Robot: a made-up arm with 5 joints.
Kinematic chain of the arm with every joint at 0, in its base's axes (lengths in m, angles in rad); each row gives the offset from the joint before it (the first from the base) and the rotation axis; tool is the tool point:
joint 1: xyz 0 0 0.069 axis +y
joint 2: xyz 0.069 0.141 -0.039 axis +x
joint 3: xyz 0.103 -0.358 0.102 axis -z
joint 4: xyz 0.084 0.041 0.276 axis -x
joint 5: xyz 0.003 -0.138 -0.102 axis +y
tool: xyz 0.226 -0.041 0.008
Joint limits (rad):
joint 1: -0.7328..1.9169
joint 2: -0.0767..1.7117
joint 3: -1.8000..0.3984
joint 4: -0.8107..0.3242
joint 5: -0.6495..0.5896
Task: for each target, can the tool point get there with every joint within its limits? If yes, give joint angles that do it. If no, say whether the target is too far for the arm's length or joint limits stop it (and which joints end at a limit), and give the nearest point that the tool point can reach.
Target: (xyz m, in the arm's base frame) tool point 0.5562 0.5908 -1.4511
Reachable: no: too far | nearest point 0.2699 0.0259 -0.6686 | short by 1.007 m
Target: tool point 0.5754 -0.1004 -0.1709
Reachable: yes | joints -0.2707 1.4330 -0.1393 -0.4938 0.0945
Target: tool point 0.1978 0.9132 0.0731
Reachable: no: joint limits stop it (at a limit: joint 2, joint 3) | nearest point 0.3413 0.1422 0.0761 | short by 0.784 m
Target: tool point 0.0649 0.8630 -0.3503
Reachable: no: joint limits stop it (at a limit: joint 1, joint 2, joint 3, joint 4) | nearest point 0.1628 0.1484 -0.2747 | short by 0.725 m
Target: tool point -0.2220 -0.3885 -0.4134
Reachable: yes | joints 1.4399 0.8193 0.2296 -0.1669 0.1587
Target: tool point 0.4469 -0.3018 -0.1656
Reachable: yes | joints 0.8186 0.2132 -0.2909 -0.5487 -0.4882
